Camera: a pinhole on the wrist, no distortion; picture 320 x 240 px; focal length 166.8 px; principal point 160.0 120.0 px. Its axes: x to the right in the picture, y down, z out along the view. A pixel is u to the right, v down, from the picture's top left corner.
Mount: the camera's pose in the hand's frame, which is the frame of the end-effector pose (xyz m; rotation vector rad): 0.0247 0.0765 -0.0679 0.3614 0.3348 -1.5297
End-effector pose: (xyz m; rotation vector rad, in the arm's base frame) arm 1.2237 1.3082 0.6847 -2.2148 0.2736 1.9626
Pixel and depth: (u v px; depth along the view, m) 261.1 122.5 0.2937
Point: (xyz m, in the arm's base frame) 1.1630 1.5412 0.6436
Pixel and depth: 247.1 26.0 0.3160
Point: 1.1201 1.5507 0.8225
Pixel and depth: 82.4 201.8 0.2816
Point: 0.9877 1.2923 0.4993
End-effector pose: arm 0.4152 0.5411 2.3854 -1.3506 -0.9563 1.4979
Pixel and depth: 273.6 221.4 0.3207
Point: 0.3081 0.8319 2.5727
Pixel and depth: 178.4 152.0 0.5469
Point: 0.0367 0.7307 2.5916
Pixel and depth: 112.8 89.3 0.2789
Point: 0.1975 0.5053 2.3942
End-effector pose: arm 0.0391 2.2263 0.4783 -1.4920 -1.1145 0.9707
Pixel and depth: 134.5 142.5 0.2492
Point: -0.1122 2.3209 0.4405
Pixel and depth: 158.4 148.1 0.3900
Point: -0.2273 2.3856 0.5084
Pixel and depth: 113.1 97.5 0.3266
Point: -0.2171 2.2652 0.4123
